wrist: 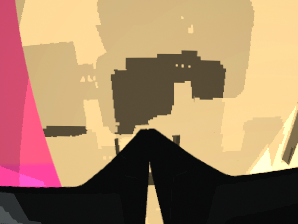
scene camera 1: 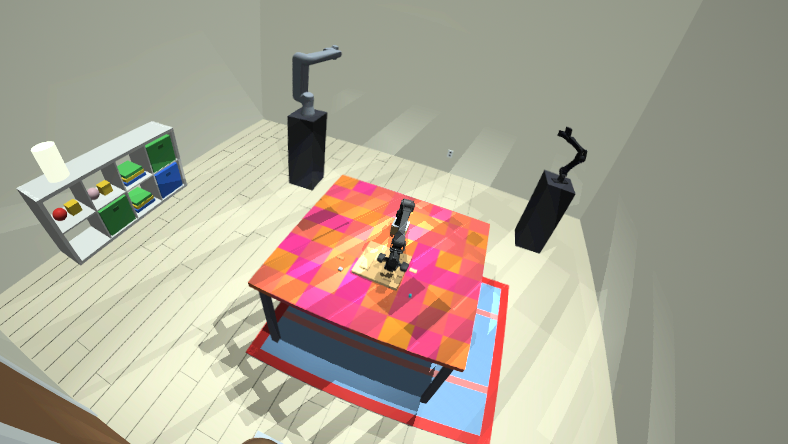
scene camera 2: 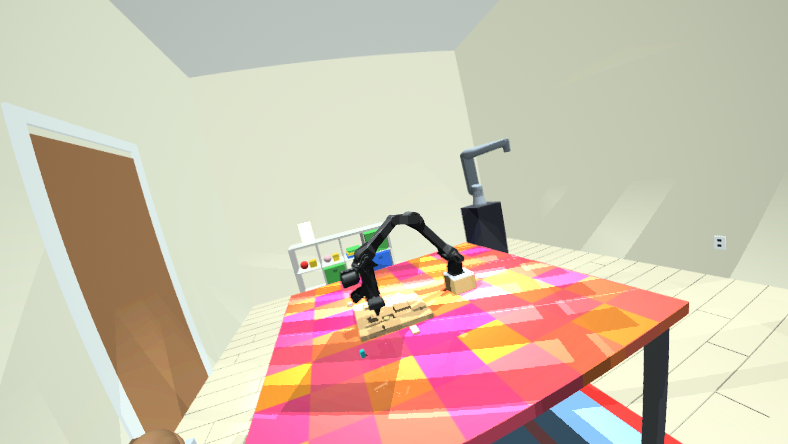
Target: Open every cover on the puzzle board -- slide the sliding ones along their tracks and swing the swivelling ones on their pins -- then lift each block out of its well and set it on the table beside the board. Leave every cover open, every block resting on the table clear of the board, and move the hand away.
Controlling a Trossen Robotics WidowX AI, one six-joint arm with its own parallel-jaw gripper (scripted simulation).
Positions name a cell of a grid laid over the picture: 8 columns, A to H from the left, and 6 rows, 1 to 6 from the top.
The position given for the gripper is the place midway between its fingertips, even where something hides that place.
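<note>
A tan wooden puzzle board is visible in scene camera 2 (scene camera 2: E5), and scene camera 1 (scene camera 1: D4) and the wrist view (wrist: G4) show the board as well. The gripper (wrist: D4) is shut and holds nothing.
</note>
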